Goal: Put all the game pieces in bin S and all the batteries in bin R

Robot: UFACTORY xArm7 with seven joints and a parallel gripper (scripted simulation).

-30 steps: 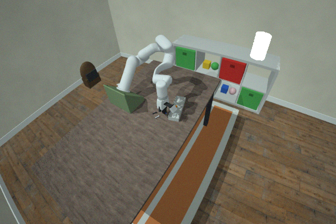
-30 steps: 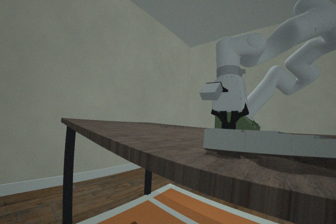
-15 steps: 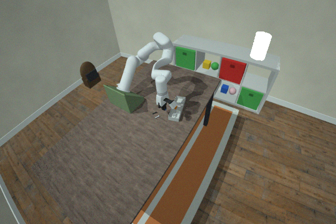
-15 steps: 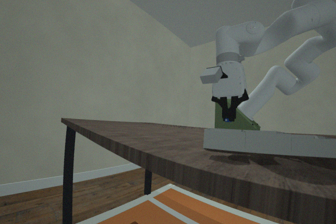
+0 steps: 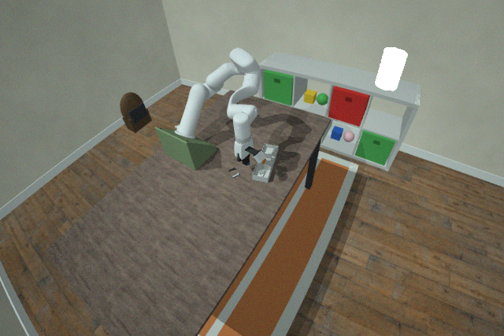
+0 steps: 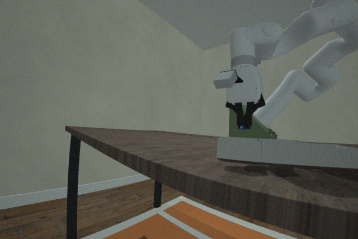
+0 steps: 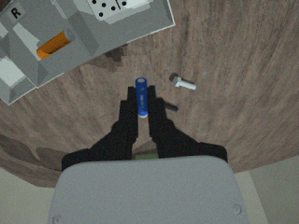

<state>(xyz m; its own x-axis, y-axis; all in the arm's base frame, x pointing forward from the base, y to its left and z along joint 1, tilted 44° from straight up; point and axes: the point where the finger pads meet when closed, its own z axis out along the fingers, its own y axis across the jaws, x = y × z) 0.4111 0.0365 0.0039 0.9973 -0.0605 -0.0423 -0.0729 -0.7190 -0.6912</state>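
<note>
Right now the white bin is 100 mm to the left of my hand, 70 mm ahead of it and 60 mm below it. From my hand the other things lie so: silver piece (80 mm below, 60 mm to the right, 30 mm behind); blue battery (20 mm below); black bolt (80 mm below, 70 mm behind, 30 mm to the right).
</note>
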